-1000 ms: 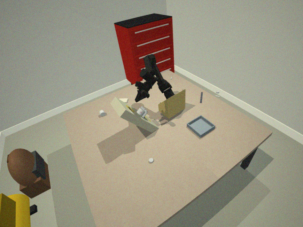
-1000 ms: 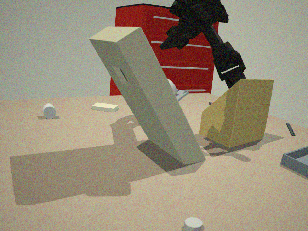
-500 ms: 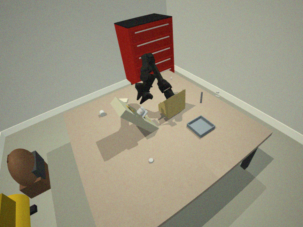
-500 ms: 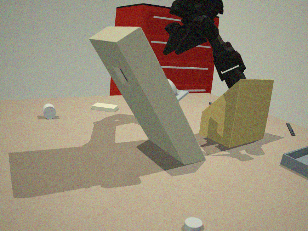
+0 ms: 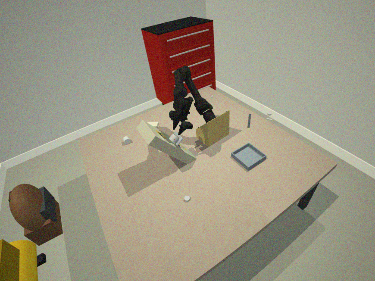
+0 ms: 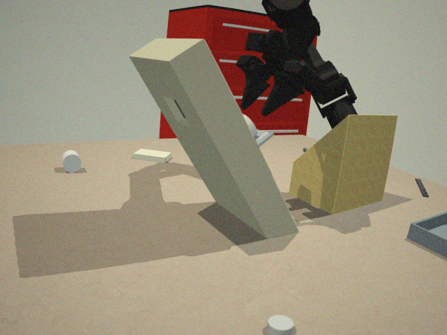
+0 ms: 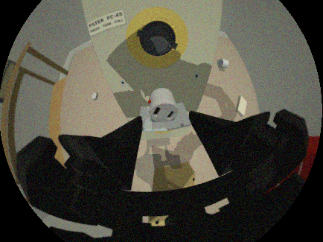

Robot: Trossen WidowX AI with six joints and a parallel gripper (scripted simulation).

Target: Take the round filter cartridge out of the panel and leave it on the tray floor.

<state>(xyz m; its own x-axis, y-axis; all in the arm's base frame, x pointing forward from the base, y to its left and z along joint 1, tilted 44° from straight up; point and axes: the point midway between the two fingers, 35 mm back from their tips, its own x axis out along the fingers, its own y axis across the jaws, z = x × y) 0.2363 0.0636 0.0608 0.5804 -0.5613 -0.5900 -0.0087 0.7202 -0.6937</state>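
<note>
Right now the round white filter cartridge is 20 mm ahead of my gripper tip and 30 mm below it. Round my gripper tip: service panel: 60 mm ahead, 50 mm below; then small beige block: 20 mm ahead, 430 mm to the right, 190 mm below; then pale bracket: 10 mm ahead, 70 mm below.
</note>
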